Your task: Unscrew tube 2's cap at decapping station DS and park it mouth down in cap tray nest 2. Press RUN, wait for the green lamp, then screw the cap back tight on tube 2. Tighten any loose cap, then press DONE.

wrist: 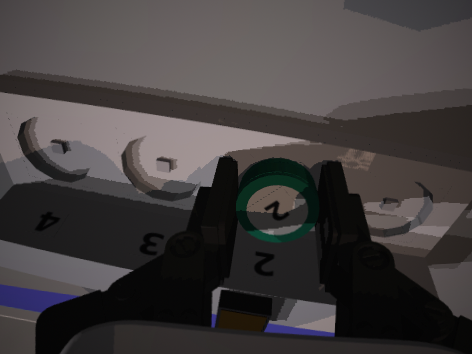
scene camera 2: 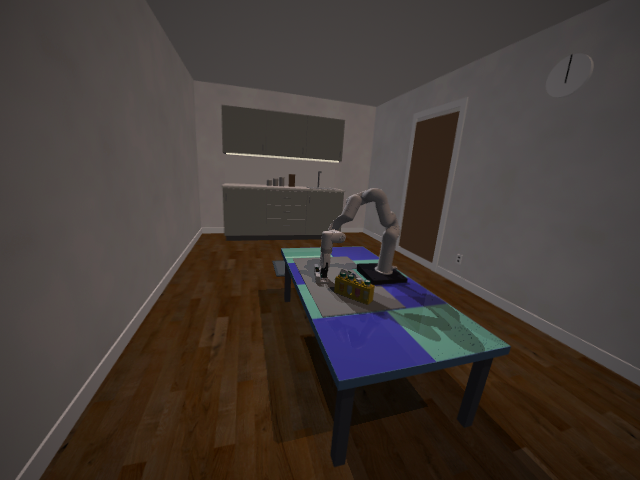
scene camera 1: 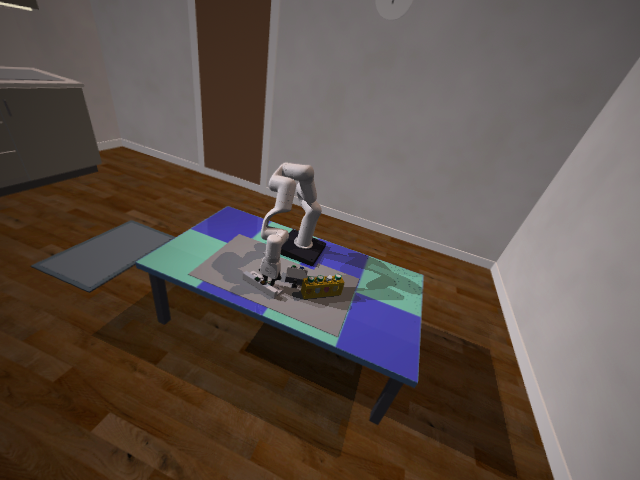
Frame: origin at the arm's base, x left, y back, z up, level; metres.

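Seen in the pictures: gripper, fingertip midpoint: point(wrist: 277, 186) point(scene camera 2: 323, 276); arm's base, link origin: point(scene camera 2: 383, 270) point(scene camera 1: 303, 243).
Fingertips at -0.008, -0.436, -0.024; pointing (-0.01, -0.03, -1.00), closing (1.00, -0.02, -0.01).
Note:
Offsets run from my fingertips to a thing's top centre, as dx, dy, dz. Level surfaces: height alone.
My gripper point(scene camera 1: 269, 282) point(scene camera 2: 322, 276) point(wrist: 277, 186) is shut on a green cap {+0.000, -0.004, +0.015} point(wrist: 274, 212) with a white, 2-marked top facing up, so it is mouth down. The cap is at nest 2 of the white cap tray {-0.028, -0.011, +0.042} point(scene camera 1: 273, 292) point(wrist: 100, 232), between the fingers. Whether it rests on the nest floor or hangs slightly above is hidden. Nests 3 and 4 and the end nest at the right of the wrist view show bare raised rims and small central pegs. A grey box {+0.103, +0.136, +0.073} point(scene camera 1: 296, 273), apparently the decapping station, stands beside the gripper; tube 2, RUN, DONE and the lamp cannot be made out.
A yellow rack {+0.274, +0.103, +0.092} point(scene camera 1: 322, 296) point(scene camera 2: 353, 298) with several capped tubes stands to the right of the grey box in scene camera 1. The arm's black base point(scene camera 1: 312, 255) point(scene camera 2: 399, 279) is behind. A grey mat {dz -0.011} point(scene camera 1: 217, 266) point(scene camera 2: 330, 308) lies under the stations on the blue and green table {dz -0.014} point(scene camera 1: 385, 330) point(scene camera 2: 361, 346).

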